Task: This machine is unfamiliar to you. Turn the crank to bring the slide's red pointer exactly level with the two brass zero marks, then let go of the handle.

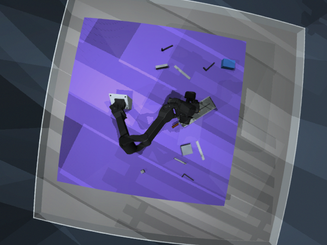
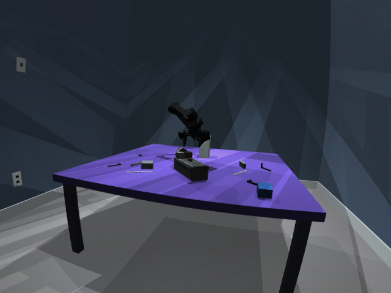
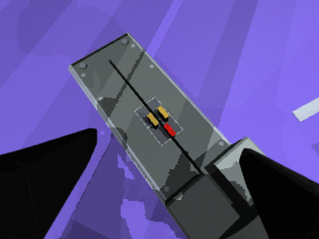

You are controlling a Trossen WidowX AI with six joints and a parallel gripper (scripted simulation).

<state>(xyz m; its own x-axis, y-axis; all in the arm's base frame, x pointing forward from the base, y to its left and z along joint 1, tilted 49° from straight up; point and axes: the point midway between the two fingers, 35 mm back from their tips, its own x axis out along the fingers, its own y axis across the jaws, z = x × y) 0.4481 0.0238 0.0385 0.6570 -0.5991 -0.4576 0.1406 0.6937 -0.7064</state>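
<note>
Right now my gripper tip is 100 mm past the brown crank handle, 100 mm to the left of it and 90 mm above it. The rest, counted from my gripper tip: dark block: 230 mm behind, 310 mm to the left, 130 mm below; then red pointer: 30 mm ahead, 70 mm below; then grey block: 270 mm to the right, 130 mm below.
</note>
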